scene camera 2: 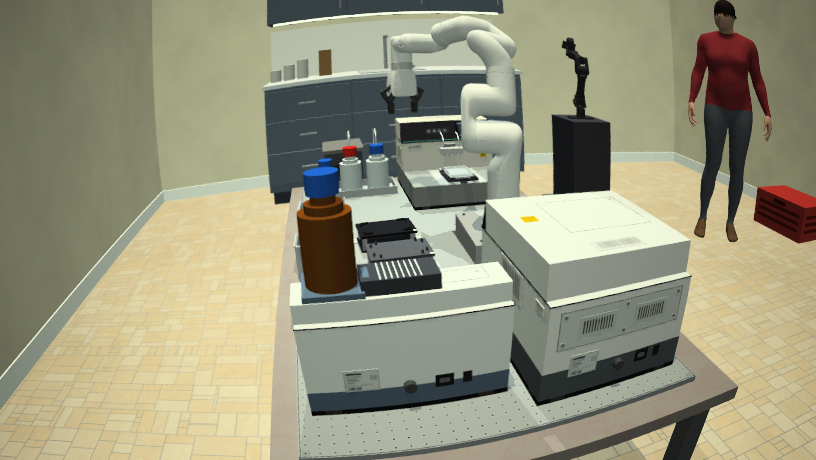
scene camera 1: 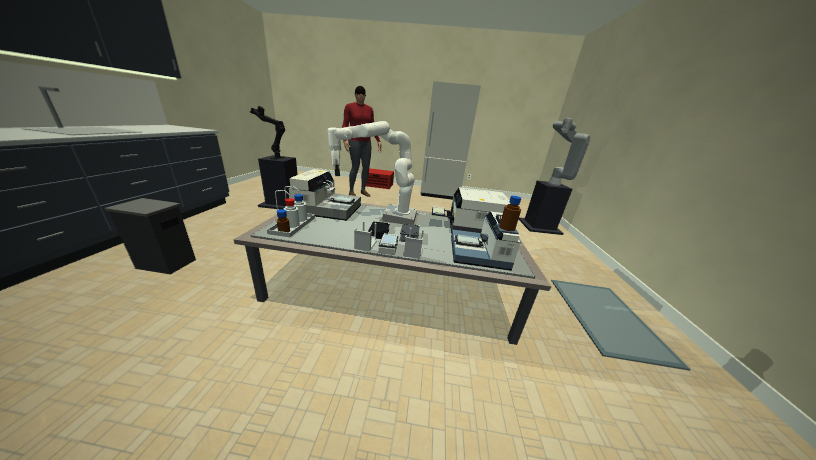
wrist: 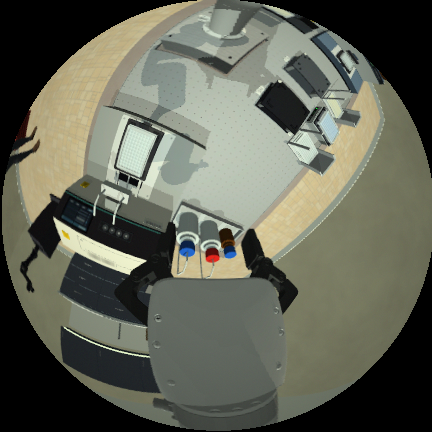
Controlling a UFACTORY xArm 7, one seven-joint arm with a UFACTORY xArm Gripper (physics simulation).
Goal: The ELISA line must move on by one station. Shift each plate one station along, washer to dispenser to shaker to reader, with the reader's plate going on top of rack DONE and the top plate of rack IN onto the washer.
Note:
The gripper is open and holds nothing. Also in view: a rack.
The gripper shows as well in the wrist view.

